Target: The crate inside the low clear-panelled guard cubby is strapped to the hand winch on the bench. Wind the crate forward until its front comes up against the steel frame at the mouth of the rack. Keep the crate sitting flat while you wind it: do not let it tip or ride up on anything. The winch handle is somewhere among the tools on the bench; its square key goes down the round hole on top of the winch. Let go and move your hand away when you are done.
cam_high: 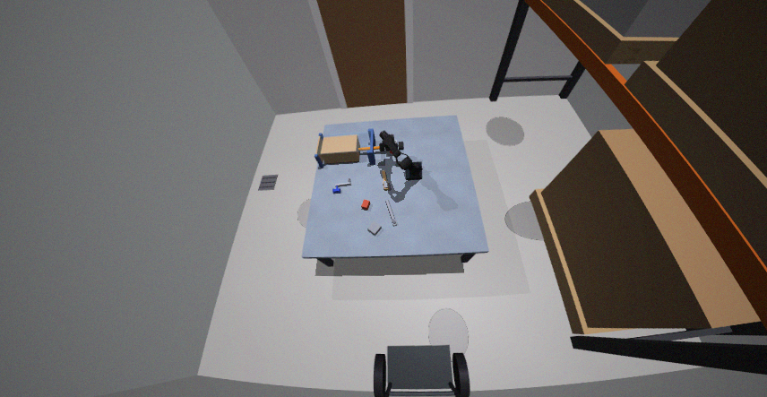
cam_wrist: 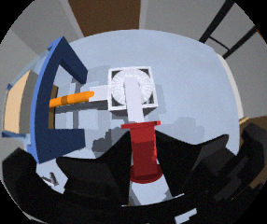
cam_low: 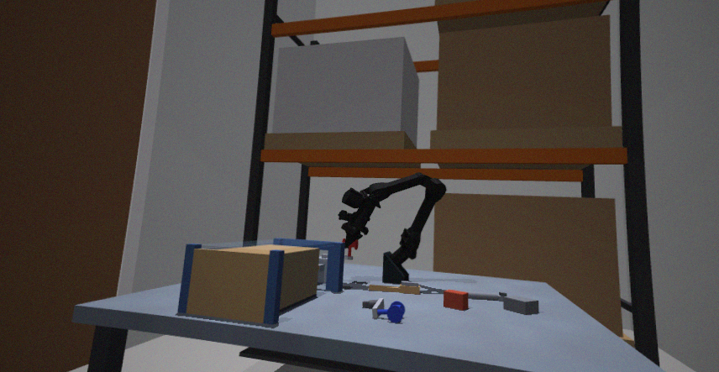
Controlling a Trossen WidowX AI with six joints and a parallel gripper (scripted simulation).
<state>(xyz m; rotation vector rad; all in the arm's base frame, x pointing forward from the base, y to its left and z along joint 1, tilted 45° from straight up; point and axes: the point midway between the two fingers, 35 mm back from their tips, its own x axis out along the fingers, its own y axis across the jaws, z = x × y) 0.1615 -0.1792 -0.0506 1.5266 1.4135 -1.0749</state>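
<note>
The blue frame is 16 cm ahead of my gripper tip, 9 cm to the right of it and 3 cm below it. Round my gripper tip: winch handle: 2 cm to the right, 3 cm below; then red knob: 2 cm to the left; then grey winch: 2 cm behind, 9 cm to the right, 10 cm below.
</note>
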